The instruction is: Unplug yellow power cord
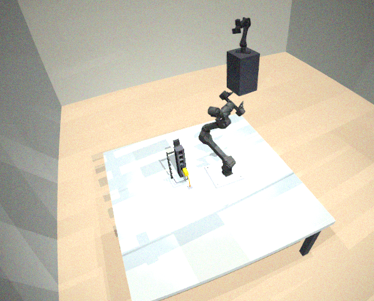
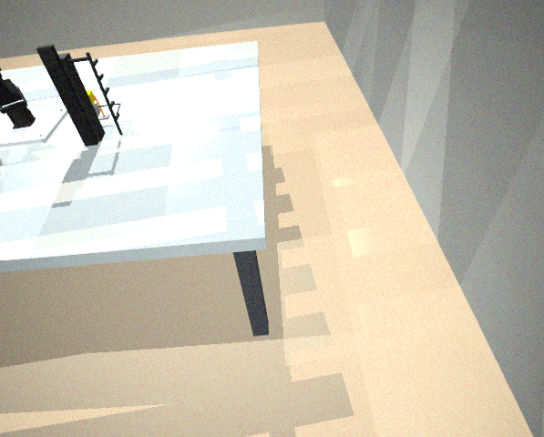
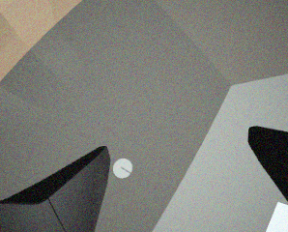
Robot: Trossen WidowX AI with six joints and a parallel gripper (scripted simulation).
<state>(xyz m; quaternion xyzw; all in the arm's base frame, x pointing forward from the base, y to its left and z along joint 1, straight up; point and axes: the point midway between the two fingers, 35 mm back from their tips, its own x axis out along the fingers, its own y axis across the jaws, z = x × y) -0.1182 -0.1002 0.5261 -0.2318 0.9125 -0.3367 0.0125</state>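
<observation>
Now: the yellow plug 440 mm ahead of my gripper tip, 10 mm to the left of it and 430 mm below it.
</observation>
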